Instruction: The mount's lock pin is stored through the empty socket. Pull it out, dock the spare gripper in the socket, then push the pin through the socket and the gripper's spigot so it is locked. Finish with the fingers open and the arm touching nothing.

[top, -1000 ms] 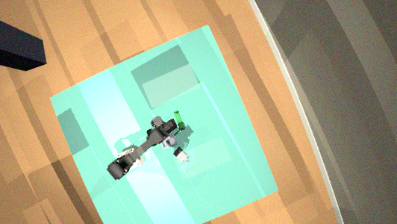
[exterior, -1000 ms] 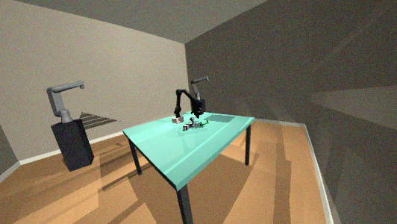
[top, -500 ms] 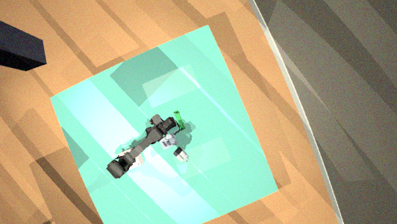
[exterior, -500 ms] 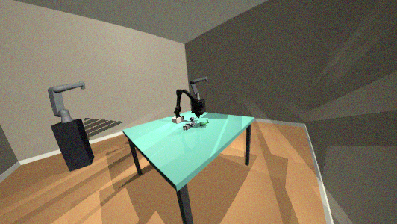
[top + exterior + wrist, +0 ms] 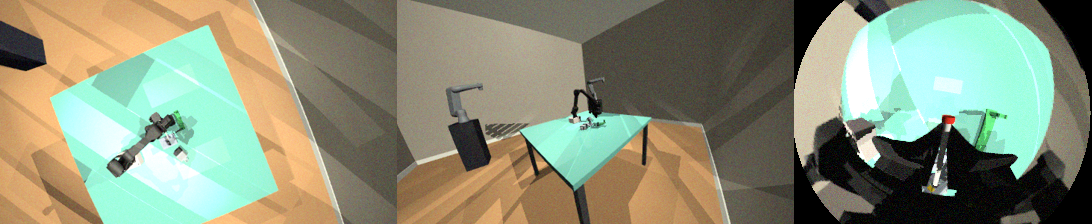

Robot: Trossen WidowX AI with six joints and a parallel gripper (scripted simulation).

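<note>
Now: the green bar 11 cm ahead of my gripper tip, 2 cm to the right of it and 4 cm below it. From my gripper tip the other things lie so: spare gripper: 7 cm ahead, 26 cm to the right, 4 cm below; then grey mount: 1 cm ahead, 14 cm to the right, 1 cm below.
</note>
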